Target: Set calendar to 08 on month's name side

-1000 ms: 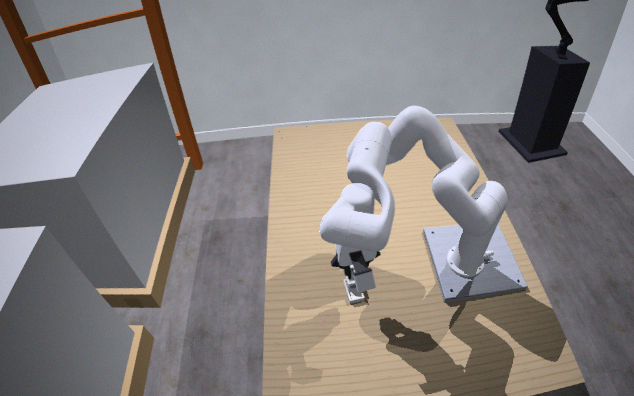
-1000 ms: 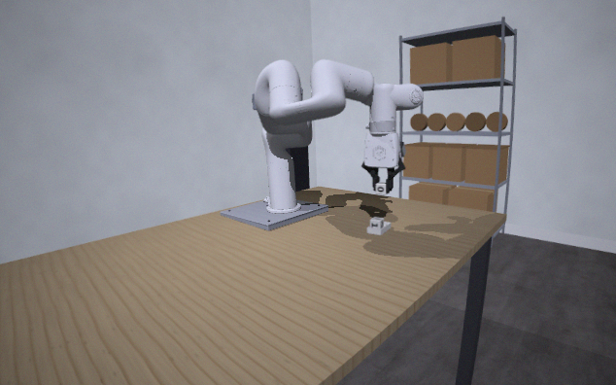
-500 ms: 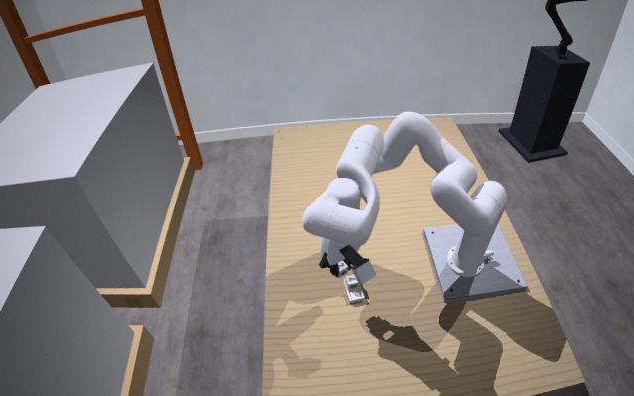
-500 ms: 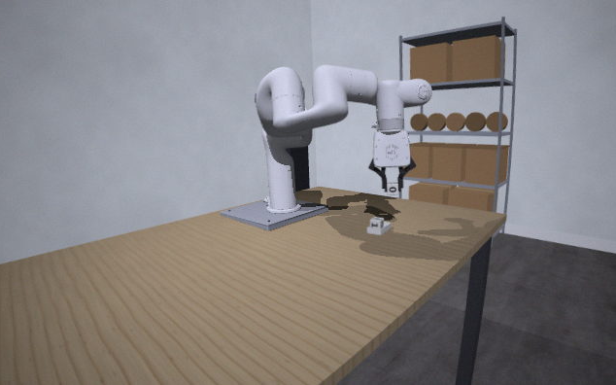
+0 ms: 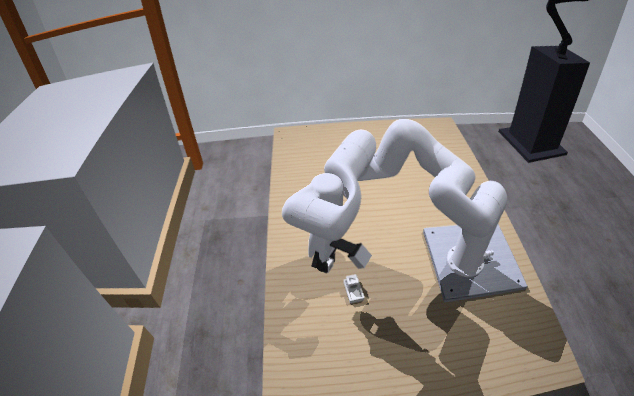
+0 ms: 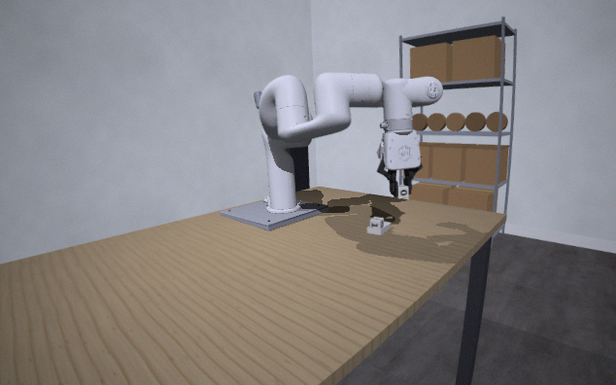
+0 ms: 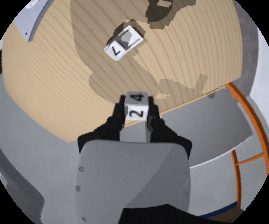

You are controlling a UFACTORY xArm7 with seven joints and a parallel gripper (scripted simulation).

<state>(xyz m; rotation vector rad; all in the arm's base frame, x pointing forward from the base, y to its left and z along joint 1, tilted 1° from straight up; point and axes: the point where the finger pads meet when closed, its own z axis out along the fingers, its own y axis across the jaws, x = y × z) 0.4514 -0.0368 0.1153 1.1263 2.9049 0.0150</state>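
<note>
The white tray is 70 mm behind my hand, 30 mm to the left of it and 140 mm below it. Also, from my hand: white digit cube: 10 mm below.
</note>
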